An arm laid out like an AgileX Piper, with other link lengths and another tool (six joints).
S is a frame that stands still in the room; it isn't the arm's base.
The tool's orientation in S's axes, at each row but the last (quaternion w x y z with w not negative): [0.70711 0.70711 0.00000 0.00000]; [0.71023 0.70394 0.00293 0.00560]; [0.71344 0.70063 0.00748 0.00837]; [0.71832 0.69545 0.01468 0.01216]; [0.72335 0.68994 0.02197 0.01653]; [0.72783 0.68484 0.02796 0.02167]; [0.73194 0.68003 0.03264 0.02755]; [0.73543 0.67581 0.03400 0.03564]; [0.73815 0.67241 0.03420 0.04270]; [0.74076 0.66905 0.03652 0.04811]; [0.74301 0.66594 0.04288 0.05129]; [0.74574 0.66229 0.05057 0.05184]
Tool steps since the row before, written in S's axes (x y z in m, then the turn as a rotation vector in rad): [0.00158 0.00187 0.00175 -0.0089 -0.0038 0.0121]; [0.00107 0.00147 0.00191 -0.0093 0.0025 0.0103]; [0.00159 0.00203 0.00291 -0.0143 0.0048 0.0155]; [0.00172 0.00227 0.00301 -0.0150 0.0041 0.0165]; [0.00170 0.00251 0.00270 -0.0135 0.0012 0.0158]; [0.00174 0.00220 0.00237 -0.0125 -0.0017 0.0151]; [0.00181 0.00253 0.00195 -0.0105 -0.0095 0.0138]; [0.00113 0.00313 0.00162 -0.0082 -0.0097 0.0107]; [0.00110 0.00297 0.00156 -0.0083 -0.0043 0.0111]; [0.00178 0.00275 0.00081 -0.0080 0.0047 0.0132]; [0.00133 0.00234 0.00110 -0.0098 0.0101 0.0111]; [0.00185 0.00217 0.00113 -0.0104 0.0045 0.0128]
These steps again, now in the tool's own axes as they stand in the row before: [0.00158 0.00175 -0.00187 -0.0089 0.0121 0.0038]; [0.00109 0.00192 -0.00144 -0.0092 0.0104 -0.0025]; [0.00164 0.00294 -0.00194 -0.0142 0.0156 -0.0048]; [0.00179 0.00309 -0.00210 -0.0149 0.0166 -0.0041]; [0.00181 0.00283 -0.00228 -0.0136 0.0158 -0.0012]; [0.00186 0.00251 -0.00192 -0.0128 0.0149 0.0017]; [0.00200 0.00214 -0.00222 -0.0114 0.0130 0.0096]; [0.00143 0.00187 -0.00286 -0.0091 0.0099 0.0097]; [0.00143 0.00181 -0.00268 -0.0086 0.0108 0.0044]; [0.00211 0.00104 -0.00242 -0.0072 0.0138 -0.0042]; [0.00164 0.00132 -0.00201 -0.0083 0.0123 -0.0100]; [0.00214 0.00136 -0.00173 -0.0097 0.0133 -0.0044]
